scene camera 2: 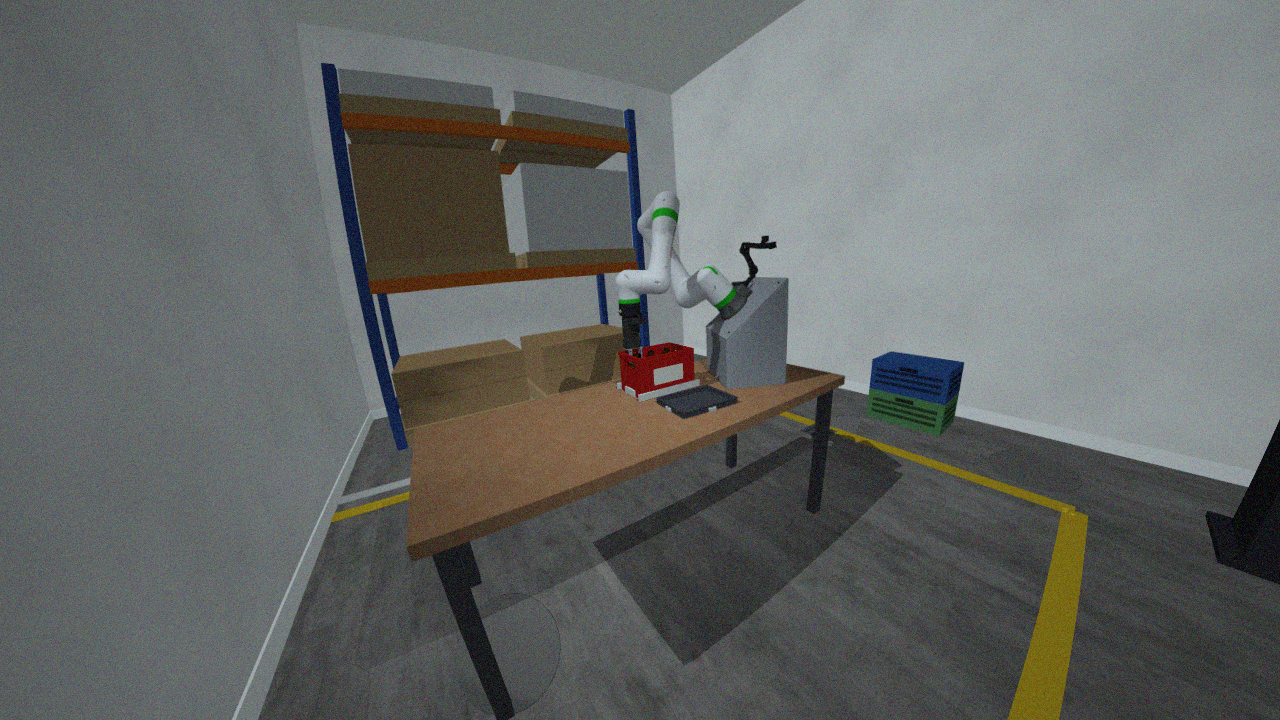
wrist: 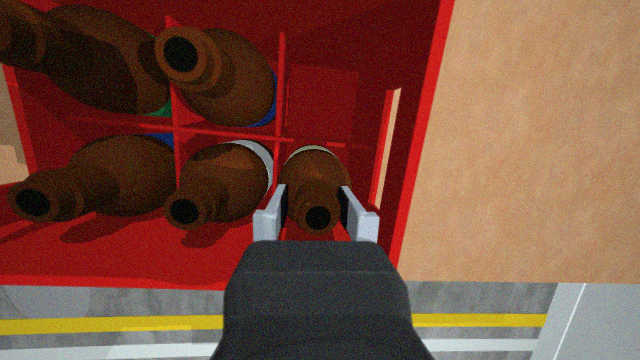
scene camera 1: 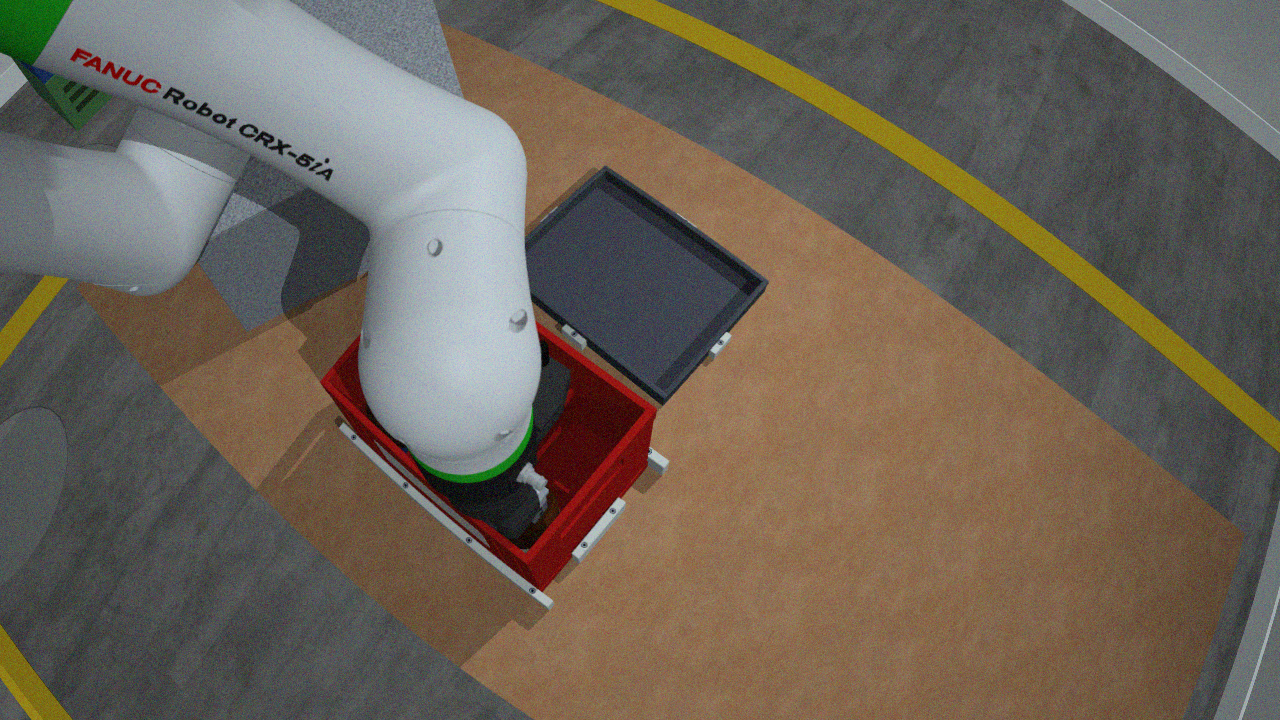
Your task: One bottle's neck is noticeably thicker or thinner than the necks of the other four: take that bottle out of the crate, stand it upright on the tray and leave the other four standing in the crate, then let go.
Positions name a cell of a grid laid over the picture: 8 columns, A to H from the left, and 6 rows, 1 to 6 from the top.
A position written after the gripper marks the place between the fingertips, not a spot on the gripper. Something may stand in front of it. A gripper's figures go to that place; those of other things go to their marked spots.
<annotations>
The gripper (wrist: D4): 17 cm from the lens. A brown bottle (wrist: C4) is 18 cm from the lens. A cream-label bottle (wrist: D3) is 17 cm from the lens. A blue-label bottle (wrist: B3) is 22 cm from the lens. The marked spots on the cream-label bottle and the blue-label bottle are 14 cm apart.
</annotations>
